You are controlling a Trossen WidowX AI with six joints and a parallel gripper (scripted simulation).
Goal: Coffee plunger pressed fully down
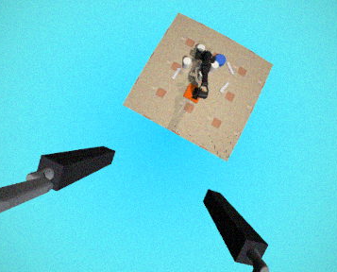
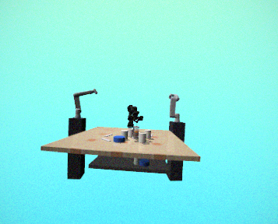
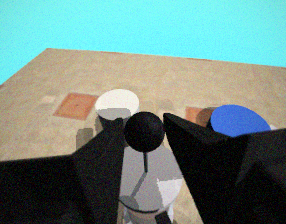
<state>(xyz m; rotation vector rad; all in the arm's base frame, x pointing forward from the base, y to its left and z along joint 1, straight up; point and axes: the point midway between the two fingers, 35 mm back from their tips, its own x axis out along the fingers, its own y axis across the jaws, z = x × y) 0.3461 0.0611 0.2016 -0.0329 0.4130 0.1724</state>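
The coffee plunger is 70 mm below my gripper tip and 20 mm behind it. From my gripper tip the other things lie so: coffee press (100 mm below, 30 mm behind, 10 mm to the right).
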